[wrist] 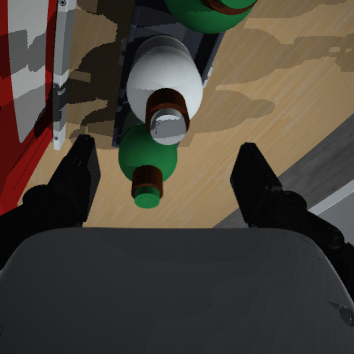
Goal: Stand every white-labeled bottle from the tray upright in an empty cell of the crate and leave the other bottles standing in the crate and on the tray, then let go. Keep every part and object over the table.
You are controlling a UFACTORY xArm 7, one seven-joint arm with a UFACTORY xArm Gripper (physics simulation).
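Frame: origin at the arm's base, x ahead, y right, z down, level; millimetres.
Seen in the pictures: gripper, between the fingertips: (167,157).
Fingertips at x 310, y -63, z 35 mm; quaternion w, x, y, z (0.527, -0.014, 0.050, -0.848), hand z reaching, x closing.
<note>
A point is followed by its place in that frame.
A white-labeled bottle (165,85) @(x 295, y -56, z 104 mm) with a brown neck and a white cap stands in the dark tray (120,122) @(x 418, y -51, z 222 mm) at the upper middle. A green bottle (147,152) @(x 369, y -77, z 111 mm) with a green cap stands just below it in the view, at the near end of the tray. Another green bottle (212,17) @(x 236, y -59, z 107 mm) shows in part at the top edge. My gripper (167,157) @(x 310, y -63, z 35 mm) is open and empty. Its fingers stand wide apart, left and right of the near green bottle's neck and cap in the view. No crate can be made out for certain.
A red and white object (40,117) @(x 419, y 46, z 164 mm) stands at the left edge, with a light metal strip (58,110) @(x 423, y 34, z 197 mm) beside it. The wooden table (200,200) @(x 532, y -295, z 227 mm) lies below. A grey surface (320,155) shows beyond the table at the right. Shadows fall on both sides of the tray.
</note>
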